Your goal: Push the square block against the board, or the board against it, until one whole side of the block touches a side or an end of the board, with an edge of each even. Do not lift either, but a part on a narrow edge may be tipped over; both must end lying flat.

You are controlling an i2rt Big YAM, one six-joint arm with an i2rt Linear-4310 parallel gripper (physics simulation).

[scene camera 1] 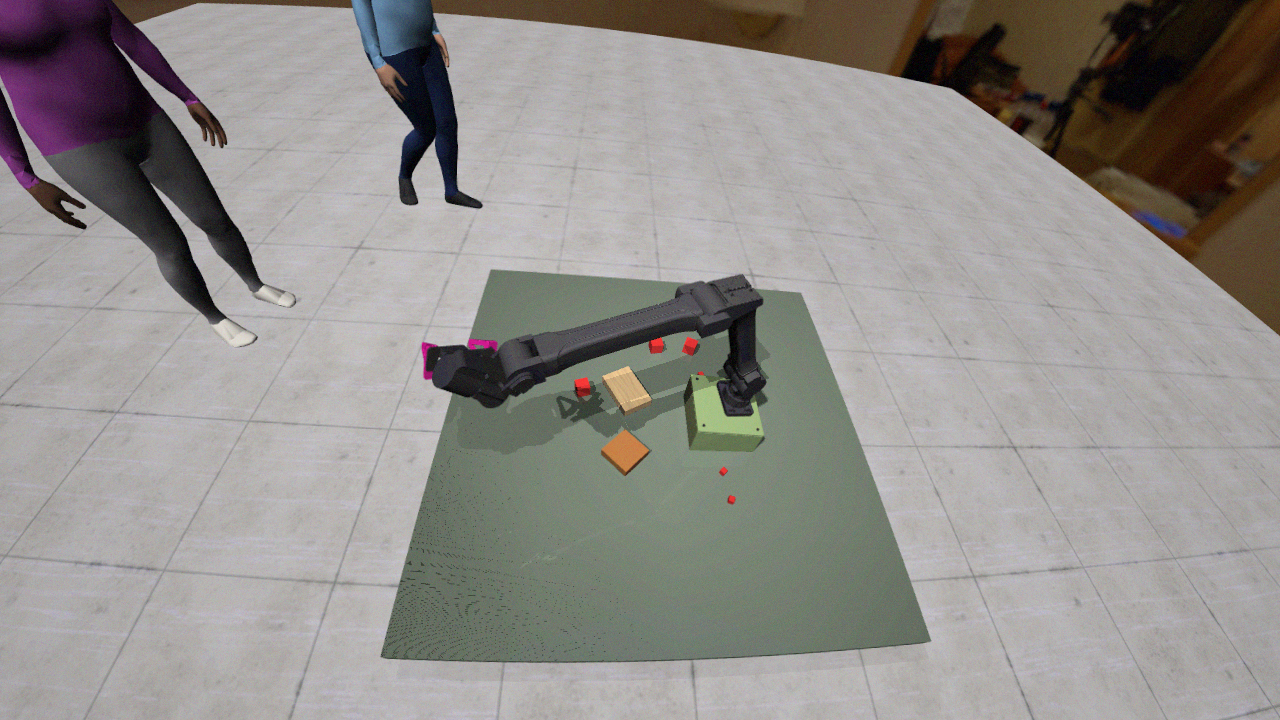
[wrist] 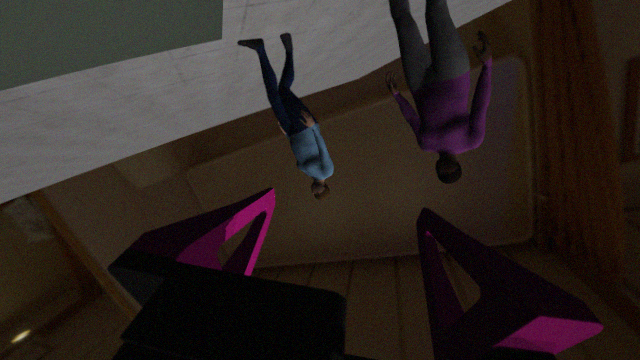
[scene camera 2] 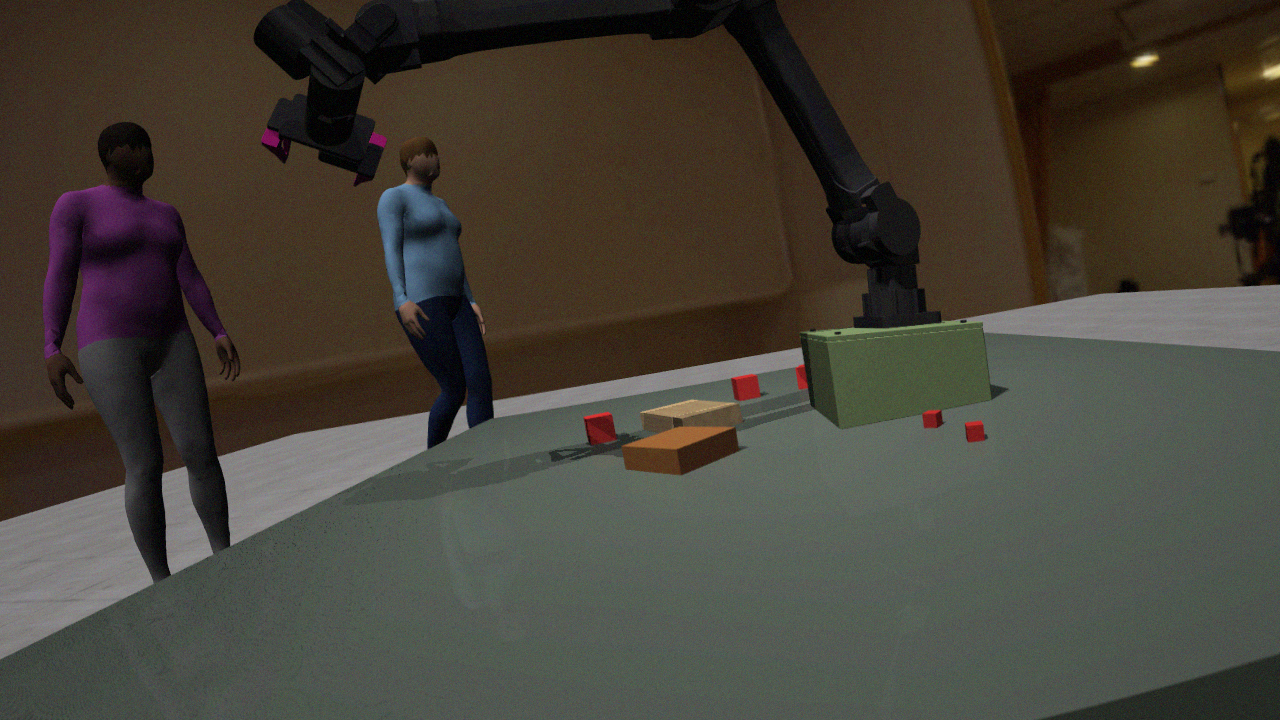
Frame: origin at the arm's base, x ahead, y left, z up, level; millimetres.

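Where they show: gripper, fingertip midpoint: (scene camera 1: 446, 343) (wrist: 345, 205) (scene camera 2: 321, 171); arm's base, origin of the base link: (scene camera 1: 733, 399) (scene camera 2: 895, 325).
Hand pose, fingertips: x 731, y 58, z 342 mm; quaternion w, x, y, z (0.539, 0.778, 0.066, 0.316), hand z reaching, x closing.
Note:
Each offset is from my fingertips to the top centre of the thing.
The orange-brown square block @[44 mm left, 399 mm back, 417 mm down] (scene camera 1: 624, 452) (scene camera 2: 680, 450) lies flat, one corner turned toward the board. The pale wooden board @[172 mm right, 429 mm back, 417 mm down] (scene camera 1: 626, 389) (scene camera 2: 691, 413) lies flat just behind it in scene camera 1, at a different angle. A narrow gap separates them. My gripper (scene camera 1: 454, 349) (scene camera 2: 322, 170) (wrist: 345, 205) is open and empty, its magenta fingers wide apart. It is high above the mat, off to the left of both parts, and points outward, away from the base. Neither part shows in the wrist view.
A red cube @[187 mm right, 291 mm back, 406 mm down] (scene camera 1: 582, 386) (scene camera 2: 599, 428) lies close left of the board. Two more red cubes @[355 mm right, 554 mm back, 406 mm down] (scene camera 1: 657, 345) @[345 mm right, 676 mm back, 406 mm down] (scene camera 1: 690, 345) lie behind it. My arm stands on a green box (scene camera 1: 725, 434) (scene camera 2: 904, 376), with small red cubes @[126 mm left, 677 mm back, 430 mm down] (scene camera 1: 723, 471) @[211 mm left, 678 mm back, 430 mm down] (scene camera 1: 731, 499) in front. Two people stand beyond the mat.

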